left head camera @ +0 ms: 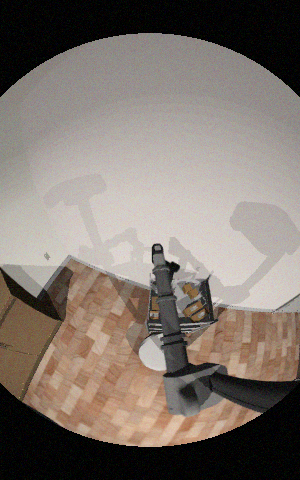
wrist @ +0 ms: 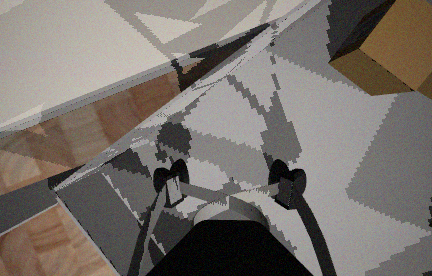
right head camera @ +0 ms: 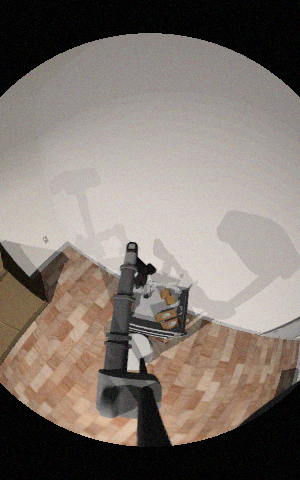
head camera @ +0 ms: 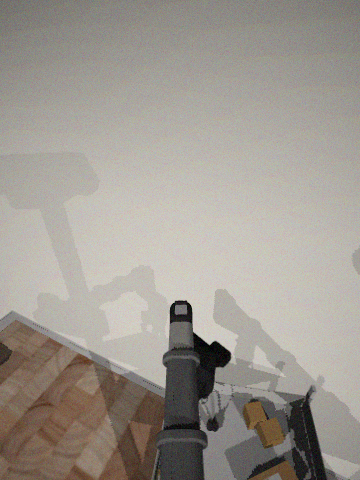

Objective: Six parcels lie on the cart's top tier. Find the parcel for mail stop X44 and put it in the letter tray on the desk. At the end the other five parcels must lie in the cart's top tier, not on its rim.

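Places are measured from the robot's base along level axes (x back, y right, z up), in centimetres.
Where they show: gripper, fingertip midpoint: [wrist: 229,174] [right head camera: 141,292] [head camera: 200,415]; robot's base at its link origin: [left head camera: 159,350] [right head camera: 132,350].
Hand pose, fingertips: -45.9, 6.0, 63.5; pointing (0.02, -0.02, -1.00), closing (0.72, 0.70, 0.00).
Note:
Each offset is from my fingertips to the top centre of the thing, as dx, dy, dz. "spot": to the spot under its first point.
The cart's top tier [head camera: 215,452] [left head camera: 209,295] [right head camera: 185,315] [wrist: 325,150] lies under the wrist. My gripper [wrist: 229,174] is open, with its fingers apart over bare tier floor near a corner. Two small brown parcels touch: one {+1.3, +16.4, +5.6} [head camera: 255,414] and another {+5.9, +20.1, +5.0} [head camera: 270,432]; part of a parcel {spot: +1.1, +15.7, +5.6} [wrist: 400,45] shows at the wrist view's upper right. Two larger parcels with white labels, one {+17.4, +16.7, +5.2} [left head camera: 194,306] [right head camera: 166,315] and one {+23.2, +20.6, +5.2} [left head camera: 200,315] [right head camera: 171,323], lie side by side. Two more, one {+9.1, -7.3, +5.0} [left head camera: 155,306] and one {+17.3, -9.8, +5.0} [left head camera: 154,315], lie left of the arm. Labels are unreadable. The letter tray does not show.
A pale wall [head camera: 180,150] stands behind the cart. A white round object [left head camera: 152,352] [right head camera: 140,350] is in front of the cart, partly behind the arm. A large brown box-shaped piece [left head camera: 25,340] [right head camera: 17,310] stands at the far left. The cart's raised rim surrounds the parcels.

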